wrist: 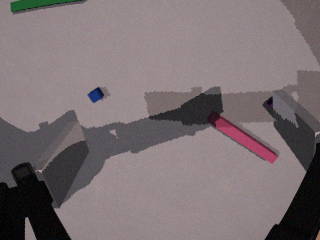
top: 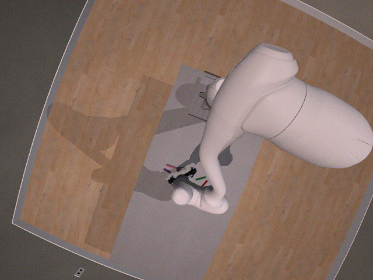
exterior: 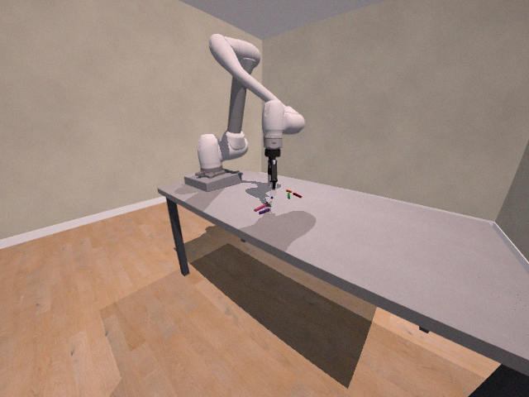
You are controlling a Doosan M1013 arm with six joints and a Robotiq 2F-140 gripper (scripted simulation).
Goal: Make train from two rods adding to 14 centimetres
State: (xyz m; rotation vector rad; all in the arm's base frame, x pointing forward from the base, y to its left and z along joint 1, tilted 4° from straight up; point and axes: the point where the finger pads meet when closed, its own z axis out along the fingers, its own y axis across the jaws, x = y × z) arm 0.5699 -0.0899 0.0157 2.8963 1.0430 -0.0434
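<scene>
Right now my hand is 11 cm to the left of the purple rod, 7 cm above it and 4 cm short of it. Round my hand: pink rod 8 cm to the right, 7 cm below, 1 cm behind; green rod 15 cm to the left, 7 cm below, 2 cm ahead; small blue rod 7 cm to the left, 7 cm below, 4 cm behind.
</scene>
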